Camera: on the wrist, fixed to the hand. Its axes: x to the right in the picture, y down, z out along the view.
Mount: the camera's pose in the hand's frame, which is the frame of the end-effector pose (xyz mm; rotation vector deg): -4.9 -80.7 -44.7 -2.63 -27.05 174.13
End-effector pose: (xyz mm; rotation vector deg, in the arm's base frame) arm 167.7 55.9 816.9 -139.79 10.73 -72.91
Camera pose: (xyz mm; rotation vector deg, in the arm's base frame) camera 124.0 119.3 867.9 -4.96 118.57 43.55
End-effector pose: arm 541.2 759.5 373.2 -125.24 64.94 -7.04
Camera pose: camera 577.8 772.8 457.0 65.40 132.93 77.54
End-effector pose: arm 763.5 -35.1 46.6 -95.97 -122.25 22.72
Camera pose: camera 716.5 -60.4 122.0 117.07 -82.85 -43.69
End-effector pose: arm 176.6 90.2 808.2 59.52 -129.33 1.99
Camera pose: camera 258.9 50.5 822.1 139.77 78.08 -40.87
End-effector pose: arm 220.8 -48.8 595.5 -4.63 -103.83 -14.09
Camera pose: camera 249.6 -136.5 591.2 -143.89 -14.92 106.29
